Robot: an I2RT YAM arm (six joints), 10 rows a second.
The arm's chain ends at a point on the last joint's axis. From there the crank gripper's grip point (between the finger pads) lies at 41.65 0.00 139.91 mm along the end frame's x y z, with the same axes.
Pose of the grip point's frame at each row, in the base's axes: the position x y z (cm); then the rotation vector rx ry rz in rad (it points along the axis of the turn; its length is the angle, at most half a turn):
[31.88 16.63 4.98 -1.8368 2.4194 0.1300]
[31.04 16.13 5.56 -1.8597 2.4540 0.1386]
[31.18 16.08 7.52 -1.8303 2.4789 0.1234]
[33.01 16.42 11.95 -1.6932 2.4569 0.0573]
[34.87 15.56 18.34 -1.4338 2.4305 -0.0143]
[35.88 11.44 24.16 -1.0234 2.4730 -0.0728]
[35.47 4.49 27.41 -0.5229 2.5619 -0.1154]
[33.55 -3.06 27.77 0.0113 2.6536 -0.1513]
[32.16 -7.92 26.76 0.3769 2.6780 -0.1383]
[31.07 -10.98 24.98 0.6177 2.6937 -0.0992]
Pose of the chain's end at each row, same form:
[32.59 18.80 19.40 -1.8368 2.4194 0.1300]
[32.26 18.61 19.89 -1.8597 2.4540 0.1386]
[32.42 18.66 21.83 -1.8303 2.4789 0.1234]
[32.96 18.59 26.39 -1.6932 2.4569 0.0573]
[32.87 17.00 32.73 -1.4338 2.4305 -0.0143]
[32.39 12.55 38.29 -1.0234 2.4730 -0.0728]
[31.68 5.83 41.44 -0.5229 2.5619 -0.1154]
[30.75 -1.46 42.01 0.0113 2.6536 -0.1513]
[30.16 -6.76 41.17 0.3769 2.6780 -0.1383]
[29.75 -10.58 39.51 0.6177 2.6937 -0.0992]

